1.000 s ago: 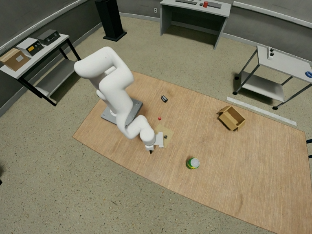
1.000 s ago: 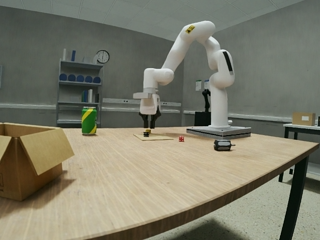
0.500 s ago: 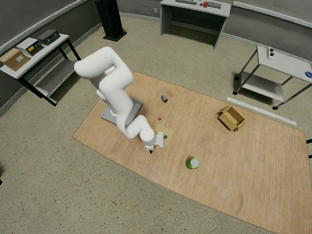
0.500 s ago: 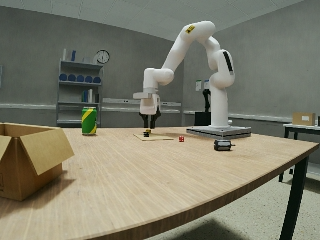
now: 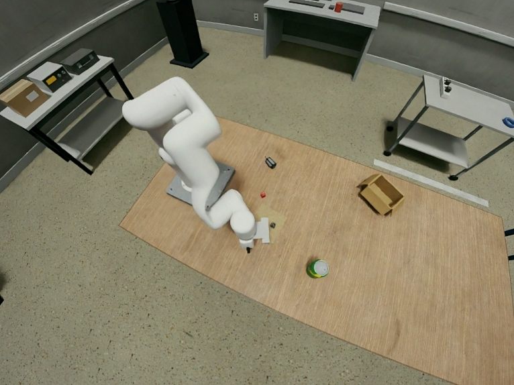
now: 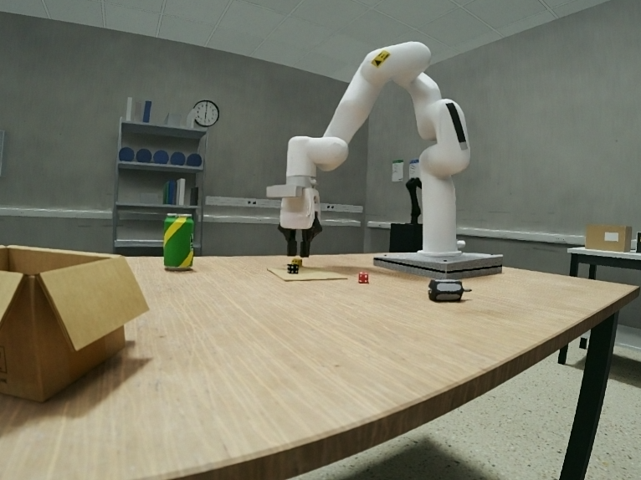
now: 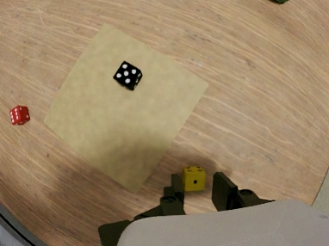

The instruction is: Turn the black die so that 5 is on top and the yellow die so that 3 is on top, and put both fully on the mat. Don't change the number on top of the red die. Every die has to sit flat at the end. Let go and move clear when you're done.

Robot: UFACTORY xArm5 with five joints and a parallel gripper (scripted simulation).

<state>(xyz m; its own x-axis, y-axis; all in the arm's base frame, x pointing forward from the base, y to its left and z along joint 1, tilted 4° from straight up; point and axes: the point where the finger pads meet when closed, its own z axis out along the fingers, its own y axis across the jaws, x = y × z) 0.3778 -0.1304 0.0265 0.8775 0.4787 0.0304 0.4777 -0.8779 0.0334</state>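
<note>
Right now the yellow die is 4 cm below my hand. Round my hand: black die (11 cm to the left, 6 cm ahead, 3 cm below); tan mat (11 cm to the left, 4 cm below, 3 cm ahead); red die (22 cm to the left, 4 cm below, 4 cm behind).
</note>
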